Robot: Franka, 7 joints.
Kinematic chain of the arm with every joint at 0, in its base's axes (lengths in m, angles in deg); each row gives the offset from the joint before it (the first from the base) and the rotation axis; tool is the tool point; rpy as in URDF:
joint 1: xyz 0 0 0.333 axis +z
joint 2: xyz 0 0 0 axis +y
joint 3: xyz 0 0 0.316 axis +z
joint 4: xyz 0.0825 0 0 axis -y
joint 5: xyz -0.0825 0 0.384 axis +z
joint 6: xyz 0 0 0 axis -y
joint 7: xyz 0.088 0 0 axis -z
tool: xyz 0 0 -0.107 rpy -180 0 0
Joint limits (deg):
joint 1: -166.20..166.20
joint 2: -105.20..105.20
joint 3: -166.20..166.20
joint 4: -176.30..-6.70
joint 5: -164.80..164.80
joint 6: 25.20..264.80
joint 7: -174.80..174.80
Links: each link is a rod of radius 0.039 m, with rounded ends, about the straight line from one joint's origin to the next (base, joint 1, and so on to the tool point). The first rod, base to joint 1, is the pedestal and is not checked.
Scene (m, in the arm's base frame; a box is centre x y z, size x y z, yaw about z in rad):
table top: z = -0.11
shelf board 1: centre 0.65 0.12 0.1 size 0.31 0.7 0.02 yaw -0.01
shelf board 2: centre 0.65 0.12 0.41 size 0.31 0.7 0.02 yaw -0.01
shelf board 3: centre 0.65 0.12 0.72 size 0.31 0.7 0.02 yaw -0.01
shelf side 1: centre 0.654 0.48 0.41 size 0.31 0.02 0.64 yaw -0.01
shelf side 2: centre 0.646 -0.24 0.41 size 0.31 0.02 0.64 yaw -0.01
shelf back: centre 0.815 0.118 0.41 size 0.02 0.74 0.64 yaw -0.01
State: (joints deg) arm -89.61 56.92 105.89 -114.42 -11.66 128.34 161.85
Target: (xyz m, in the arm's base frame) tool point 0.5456 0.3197 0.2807
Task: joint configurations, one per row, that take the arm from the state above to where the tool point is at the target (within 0.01 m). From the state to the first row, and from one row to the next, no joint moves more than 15 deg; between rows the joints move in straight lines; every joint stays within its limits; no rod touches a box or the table.
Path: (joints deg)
1: -80.14 57.45 110.07 -126.67 -2.29 122.42 154.10
2: -70.67 57.98 114.26 -138.91 7.08 116.49 146.35
3: -61.20 58.52 118.44 -151.16 16.45 110.57 138.59
4: -56.74 64.15 107.22 -145.24 7.13 115.15 146.35
5: -52.28 69.79 96.00 -139.33 -2.20 119.72 154.10
6: -47.82 75.42 84.77 -133.41 -11.52 124.30 161.85
7: -43.08 75.98 82.51 -121.21 -11.94 129.57 161.85
8: -38.34 76.54 80.24 -109.02 -12.36 134.83 161.85

